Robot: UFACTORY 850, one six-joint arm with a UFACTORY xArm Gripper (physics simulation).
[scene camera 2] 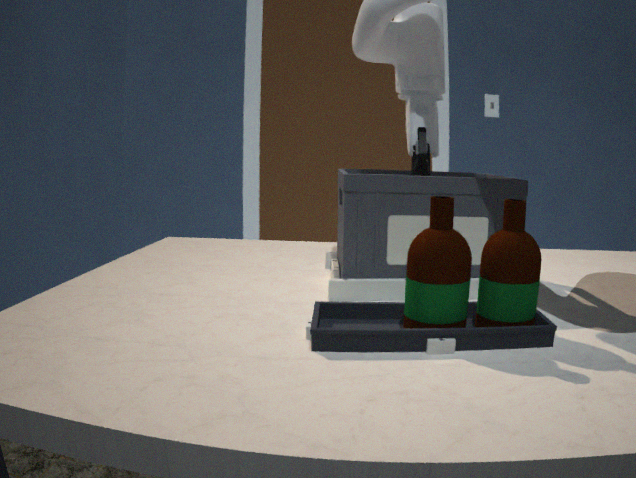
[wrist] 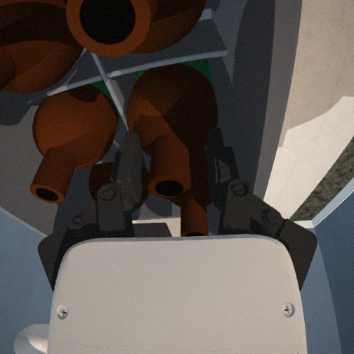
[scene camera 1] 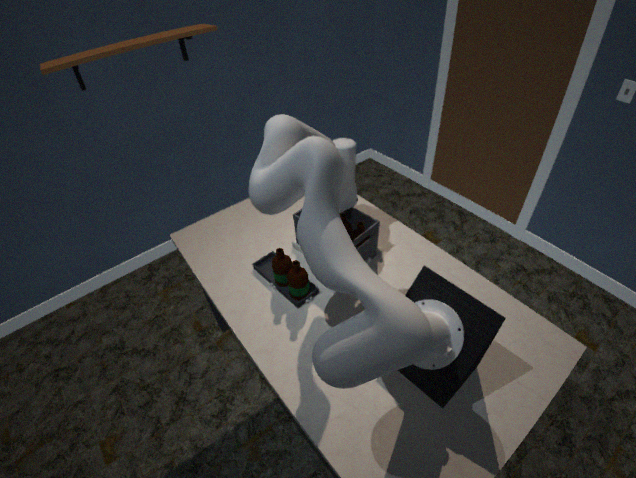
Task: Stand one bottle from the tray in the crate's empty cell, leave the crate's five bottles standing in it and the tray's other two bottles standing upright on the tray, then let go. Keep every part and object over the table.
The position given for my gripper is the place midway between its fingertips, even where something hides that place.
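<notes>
I can see a brown bottle [wrist: 171, 107] here, and my gripper [wrist: 173, 144] is showing too.
</notes>
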